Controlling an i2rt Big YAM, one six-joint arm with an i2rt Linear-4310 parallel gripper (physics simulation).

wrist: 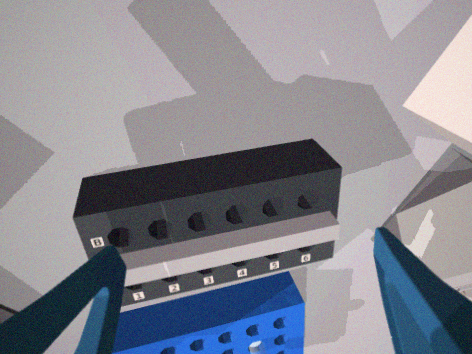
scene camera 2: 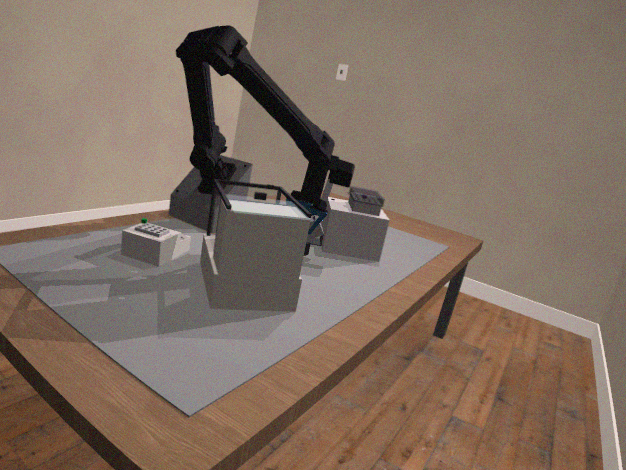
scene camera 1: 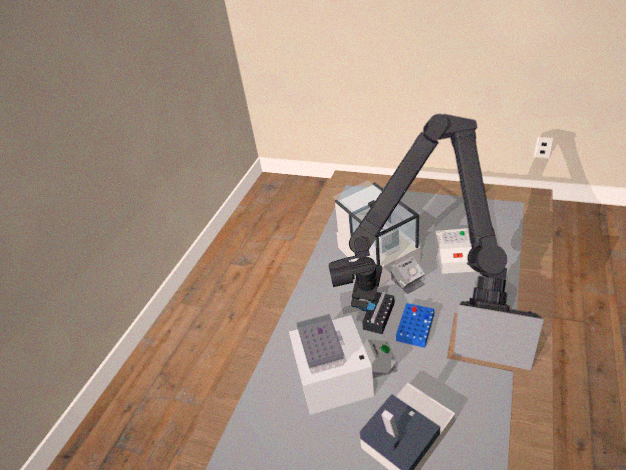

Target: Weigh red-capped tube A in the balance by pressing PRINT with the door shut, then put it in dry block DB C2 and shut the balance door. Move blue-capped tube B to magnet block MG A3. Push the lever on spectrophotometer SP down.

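Note:
Red-capped tube A (scene camera 1: 414,309) and blue-capped tube B (scene camera 1: 426,317) stand in the blue rack (scene camera 1: 403,337) (wrist: 200,312). My gripper (scene camera 1: 367,306) (scene camera 2: 316,222) (wrist: 240,248) is open and empty, above the black magnet block MG (scene camera 1: 374,326) (wrist: 210,175), whose holes look empty in the wrist view. The glass-sided balance (scene camera 1: 343,235) (scene camera 2: 260,252) stands at the back left; its door state is unclear. A white box with a grey perforated block (scene camera 1: 318,341) (scene camera 2: 365,200), apparently dry block DB, holds a purple cap. The apparent spectrophotometer SP (scene camera 1: 374,435) has a white lever (scene camera 1: 389,423) sticking up at its slot.
A small grey panel with a round button (scene camera 1: 412,271) stands by the balance. A white keypad box (scene camera 1: 447,263) (scene camera 2: 141,245) with a green button is at the back right. A grey piece with a green knob (scene camera 1: 385,349) stands beside the white box. The arm's base is on the right.

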